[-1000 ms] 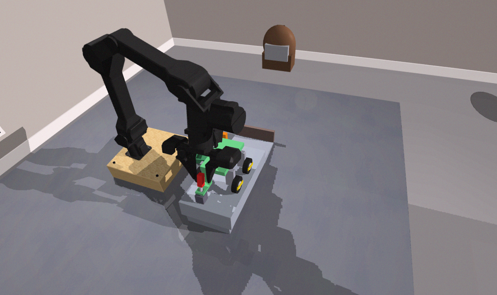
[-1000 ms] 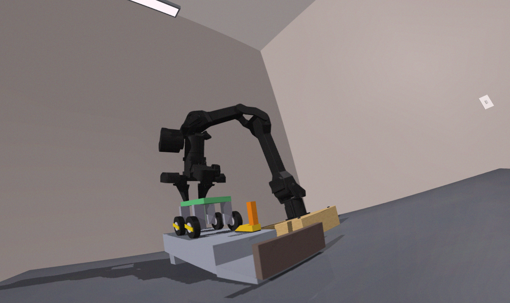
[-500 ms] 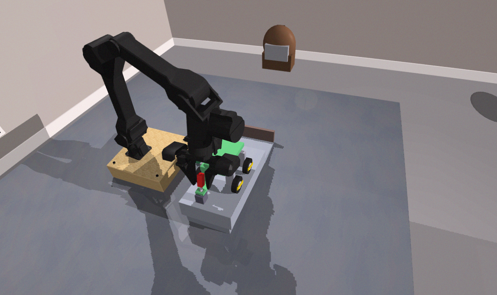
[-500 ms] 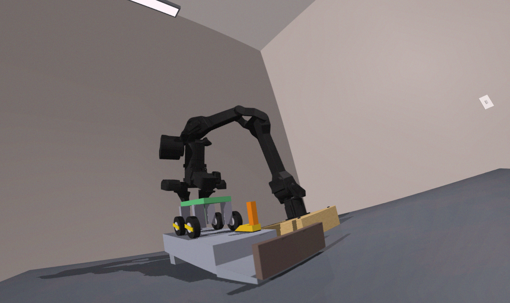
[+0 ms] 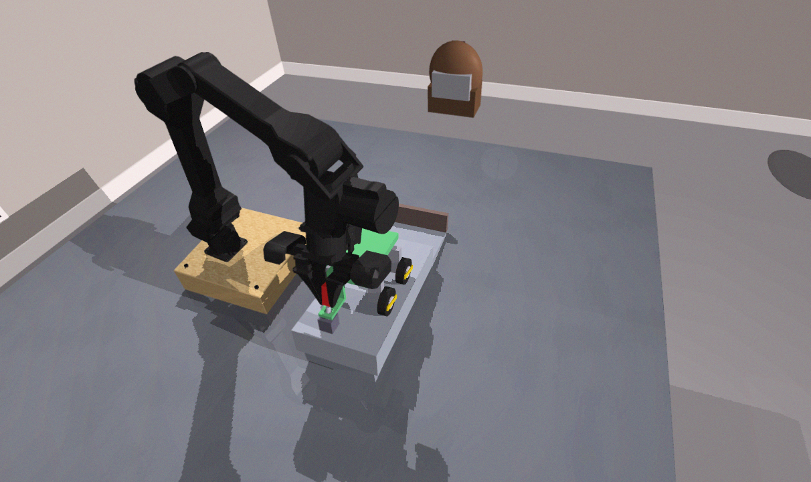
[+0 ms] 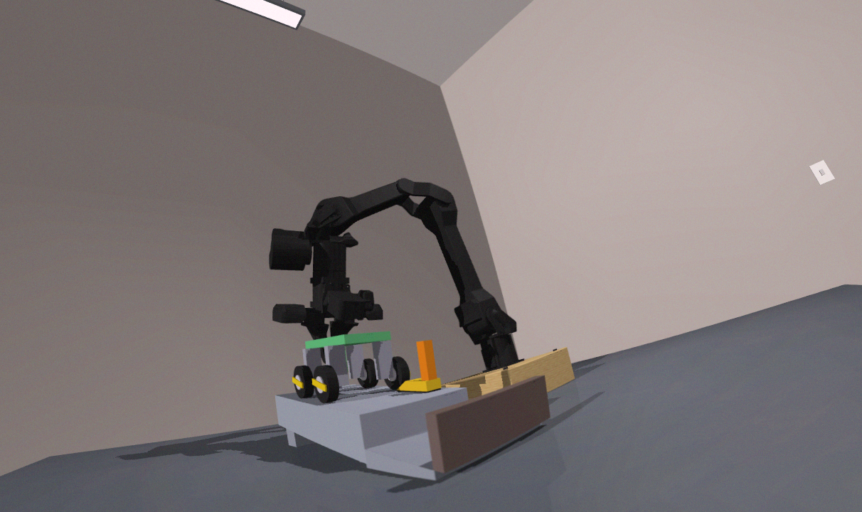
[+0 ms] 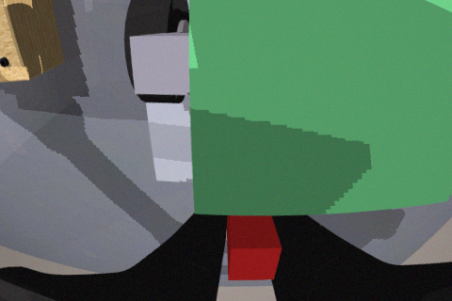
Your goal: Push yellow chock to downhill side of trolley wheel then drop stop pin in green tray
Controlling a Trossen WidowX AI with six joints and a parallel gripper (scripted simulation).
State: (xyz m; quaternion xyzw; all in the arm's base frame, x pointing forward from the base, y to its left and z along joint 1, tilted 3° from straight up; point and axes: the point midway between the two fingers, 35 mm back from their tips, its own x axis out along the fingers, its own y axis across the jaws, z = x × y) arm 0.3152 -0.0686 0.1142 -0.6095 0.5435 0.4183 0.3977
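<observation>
My gripper tip is 19 cm to the right of the yellow chock, 5 cm past it and 5 cm above it. Also, from my gripper tip: grey ramp (10 cm to the left, 8 cm below, 1 cm ahead); trolley (10 cm to the left, 2 cm below, 1 cm ahead); red-headed stop pin (right at my gripper tip).
</observation>
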